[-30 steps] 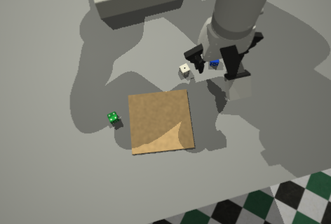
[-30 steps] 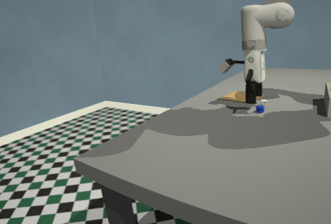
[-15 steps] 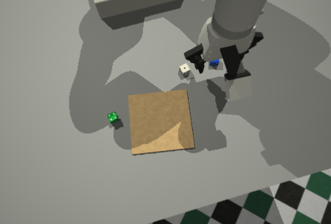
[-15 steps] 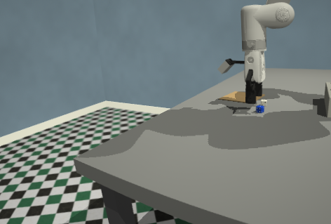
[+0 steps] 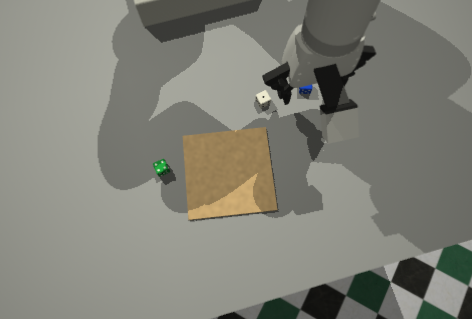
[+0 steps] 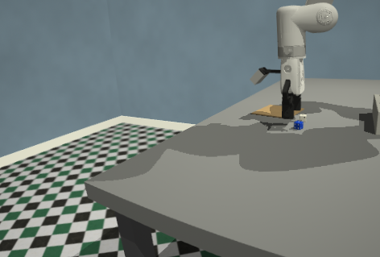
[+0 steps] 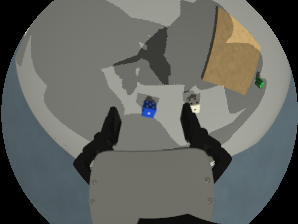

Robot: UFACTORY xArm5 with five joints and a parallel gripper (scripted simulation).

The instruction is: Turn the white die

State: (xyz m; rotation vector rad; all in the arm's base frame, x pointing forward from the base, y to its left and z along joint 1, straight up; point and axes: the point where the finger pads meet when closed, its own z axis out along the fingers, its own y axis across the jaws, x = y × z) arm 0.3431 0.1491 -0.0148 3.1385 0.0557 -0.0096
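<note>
Right now my hand is 20 mm past the blue die and 40 mm above it. Round my hand: white die (20 mm behind, 70 mm to the right, 40 mm below); green die (60 mm ahead, 260 mm to the right, 40 mm below); tan mat (90 mm ahead, 160 mm to the right, 50 mm below).
</note>
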